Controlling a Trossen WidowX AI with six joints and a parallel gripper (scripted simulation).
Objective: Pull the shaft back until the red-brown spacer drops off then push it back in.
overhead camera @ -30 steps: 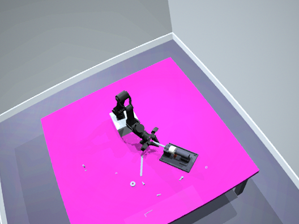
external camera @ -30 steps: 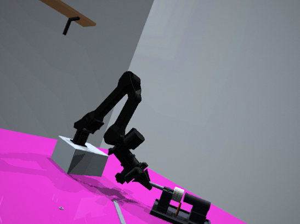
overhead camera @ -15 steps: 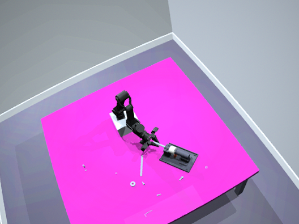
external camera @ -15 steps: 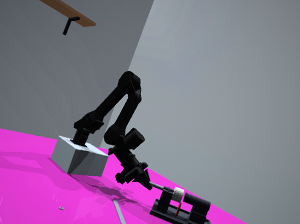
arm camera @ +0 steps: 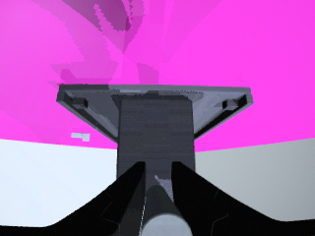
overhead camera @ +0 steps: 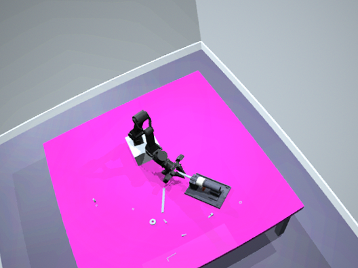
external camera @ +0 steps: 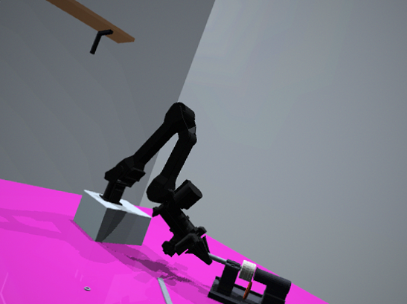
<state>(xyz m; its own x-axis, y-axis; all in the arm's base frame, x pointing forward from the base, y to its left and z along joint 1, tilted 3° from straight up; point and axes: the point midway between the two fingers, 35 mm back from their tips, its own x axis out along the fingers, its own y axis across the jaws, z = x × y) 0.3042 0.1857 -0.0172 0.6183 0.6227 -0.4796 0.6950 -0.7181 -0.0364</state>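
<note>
Right now the white spacer is 7 cm to the left of my gripper tip, 7 cm ahead of it and 2 cm above it. Round my gripper tip: grey flat bar: 16 cm to the right, 7 cm ahead, 6 cm below; then grey shaft: 2 cm to the left, 2 cm ahead, 2 cm above; then red-brown spacer: 9 cm ahead, 8 cm to the left, 3 cm below.
</note>
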